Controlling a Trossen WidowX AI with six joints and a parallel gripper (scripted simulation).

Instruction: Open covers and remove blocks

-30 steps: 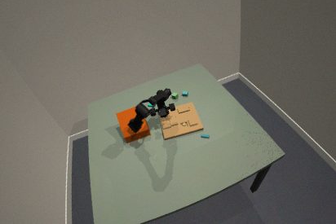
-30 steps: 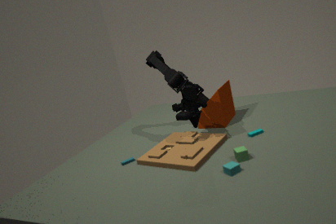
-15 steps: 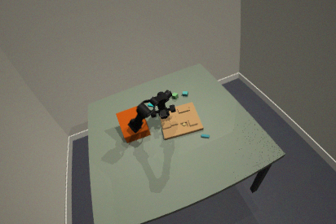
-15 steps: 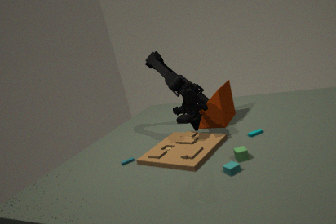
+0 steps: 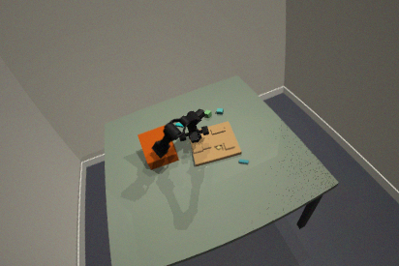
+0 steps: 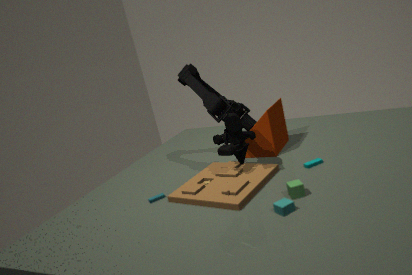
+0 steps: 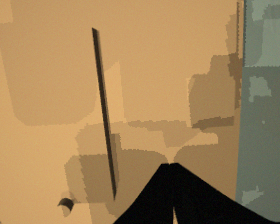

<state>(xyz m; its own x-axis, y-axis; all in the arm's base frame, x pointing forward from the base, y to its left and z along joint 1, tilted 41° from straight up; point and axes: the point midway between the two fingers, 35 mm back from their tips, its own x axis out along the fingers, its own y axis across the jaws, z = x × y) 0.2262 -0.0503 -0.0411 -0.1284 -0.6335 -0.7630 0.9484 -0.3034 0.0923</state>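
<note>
Right now the tan puzzle board is 8 cm ahead of my gripper tip, 5 cm to the right of it and 2 cm below it. The rest, counted from my gripper tip: flat teal piece (2 cm behind, 25 cm to the left, 3 cm below); then green cube (20 cm ahead, 21 cm to the left, 2 cm below); then teal cube (29 cm ahead, 19 cm to the left, 2 cm below).
</note>
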